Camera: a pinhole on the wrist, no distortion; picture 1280 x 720 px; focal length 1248.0 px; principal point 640.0 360.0 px. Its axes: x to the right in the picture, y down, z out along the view. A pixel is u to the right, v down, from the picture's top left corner.
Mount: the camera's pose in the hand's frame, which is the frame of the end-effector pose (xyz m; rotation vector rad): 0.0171 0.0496 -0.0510 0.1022 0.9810 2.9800
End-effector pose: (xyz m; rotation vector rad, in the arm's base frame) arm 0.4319 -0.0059 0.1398 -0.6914 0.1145 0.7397
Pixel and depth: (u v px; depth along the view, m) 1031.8 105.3 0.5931
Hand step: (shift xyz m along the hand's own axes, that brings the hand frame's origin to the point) -0.1337 0.5031 0.3645
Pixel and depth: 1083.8 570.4 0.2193
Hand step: -0.0463 0.1517 0.1517
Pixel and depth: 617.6 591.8 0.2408
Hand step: 0.0373 0.1564 0.1685
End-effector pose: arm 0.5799 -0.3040 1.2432 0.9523 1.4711 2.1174
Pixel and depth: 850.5 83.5 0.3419
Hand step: -0.0204 0.3147 0.1820
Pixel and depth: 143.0 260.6 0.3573
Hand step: 0.1810 0.2812 0.2102
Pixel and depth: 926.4 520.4 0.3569
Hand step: -0.0415 0.2263 0.2676
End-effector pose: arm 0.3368 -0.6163 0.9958 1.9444 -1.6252 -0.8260
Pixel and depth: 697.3 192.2 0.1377
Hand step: 0.0191 0.1463 0.0489
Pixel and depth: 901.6 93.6 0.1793
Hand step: -0.0099 0.1876 0.0725
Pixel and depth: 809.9 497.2 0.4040
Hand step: -0.0117 0.2548 0.3029
